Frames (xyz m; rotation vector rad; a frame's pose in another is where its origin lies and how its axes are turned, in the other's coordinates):
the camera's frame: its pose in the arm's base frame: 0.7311 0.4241 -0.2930 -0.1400 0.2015 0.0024
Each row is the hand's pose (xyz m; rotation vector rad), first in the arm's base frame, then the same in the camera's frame.
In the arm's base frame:
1: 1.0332 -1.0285 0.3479 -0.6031 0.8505 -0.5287
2: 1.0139 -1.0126 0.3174 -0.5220 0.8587 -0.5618
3: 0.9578 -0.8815 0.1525 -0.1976 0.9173 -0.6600
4: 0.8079 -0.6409 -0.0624 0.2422 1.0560 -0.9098
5: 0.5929 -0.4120 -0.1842 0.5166 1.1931 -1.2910
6: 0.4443 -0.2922 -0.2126 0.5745 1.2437 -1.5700
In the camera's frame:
1: 0.1850 -1.5321 0.4802 -0.4131 0.6908 -0.5181
2: 0.1720 -1.5118 0.4490 -0.3306 0.7009 -0.5422
3: 0.1484 -1.3582 0.2961 -0.0046 0.7663 -0.6036
4: 0.0416 -1.0878 0.0911 0.4428 0.9329 -0.7965
5: -0.1474 -0.8407 -0.0381 0.7328 1.1182 -1.1334
6: -0.2887 -0.7157 -0.0786 0.8038 1.2049 -1.3966

